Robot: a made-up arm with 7 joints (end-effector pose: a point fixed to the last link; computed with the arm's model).
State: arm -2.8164 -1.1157 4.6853 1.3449 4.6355 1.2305 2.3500
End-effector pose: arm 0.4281 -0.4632 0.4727 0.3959 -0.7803 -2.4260
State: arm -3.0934 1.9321 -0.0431 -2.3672 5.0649 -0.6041 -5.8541
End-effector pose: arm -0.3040 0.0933 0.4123 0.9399 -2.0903 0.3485
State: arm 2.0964 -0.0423 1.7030 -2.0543 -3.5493 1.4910 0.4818
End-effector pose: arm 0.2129 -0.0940 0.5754 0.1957 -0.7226 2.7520
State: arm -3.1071 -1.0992 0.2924 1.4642 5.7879 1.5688 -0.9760
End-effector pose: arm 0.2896 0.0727 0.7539 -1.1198 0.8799 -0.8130
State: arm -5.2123 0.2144 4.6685 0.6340 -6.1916 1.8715 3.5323
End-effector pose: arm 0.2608 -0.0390 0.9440 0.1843 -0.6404 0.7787
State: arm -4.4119 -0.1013 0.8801 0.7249 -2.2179 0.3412 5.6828
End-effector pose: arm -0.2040 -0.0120 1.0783 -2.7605 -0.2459 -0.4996
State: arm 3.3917 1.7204 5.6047 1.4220 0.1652 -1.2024 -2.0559
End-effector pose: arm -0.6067 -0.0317 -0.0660 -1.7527 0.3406 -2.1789
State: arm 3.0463 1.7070 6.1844 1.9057 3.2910 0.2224 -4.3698
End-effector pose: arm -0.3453 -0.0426 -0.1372 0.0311 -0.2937 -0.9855
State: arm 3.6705 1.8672 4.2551 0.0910 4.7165 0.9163 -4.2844
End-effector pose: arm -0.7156 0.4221 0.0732 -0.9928 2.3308 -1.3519
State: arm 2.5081 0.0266 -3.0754 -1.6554 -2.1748 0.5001 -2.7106
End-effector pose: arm -0.3312 -0.1804 0.7185 -1.0043 0.8286 -1.3084
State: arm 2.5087 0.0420 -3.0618 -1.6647 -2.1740 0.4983 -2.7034
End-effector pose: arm -0.3388 -0.1797 0.7094 -0.9717 0.8330 -1.3129
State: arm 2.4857 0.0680 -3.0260 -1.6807 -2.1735 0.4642 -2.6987
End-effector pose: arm -0.3491 -0.1846 0.6949 -0.9505 0.8187 -1.2968
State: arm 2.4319 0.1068 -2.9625 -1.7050 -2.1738 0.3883 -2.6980
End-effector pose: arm -0.3609 -0.1975 0.6735 -0.9461 0.7805 -1.2540
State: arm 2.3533 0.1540 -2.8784 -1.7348 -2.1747 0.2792 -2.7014
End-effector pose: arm -0.3705 -0.2175 0.6478 -0.9579 0.7238 -1.1895
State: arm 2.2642 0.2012 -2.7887 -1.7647 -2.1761 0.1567 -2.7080
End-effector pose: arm -0.3744 -0.2410 0.6229 -0.9820 0.6592 -1.1149
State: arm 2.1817 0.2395 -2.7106 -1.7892 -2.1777 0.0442 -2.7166
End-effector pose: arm -0.3725 -0.2630 0.6039 -1.0129 0.5980 -1.0444
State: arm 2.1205 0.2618 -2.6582 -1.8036 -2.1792 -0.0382 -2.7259
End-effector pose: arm -0.3672 -0.2795 0.5940 -1.0459 0.5494 -0.9908
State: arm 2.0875 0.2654 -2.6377 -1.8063 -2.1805 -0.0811 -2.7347
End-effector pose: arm -0.3615 -0.2888 0.5937 -1.0782 0.5177 -0.9598
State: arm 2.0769 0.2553 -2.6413 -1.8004 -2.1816 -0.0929 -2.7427
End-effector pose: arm -0.3564 -0.2923 0.6003 -1.1085 0.5001 -0.9474
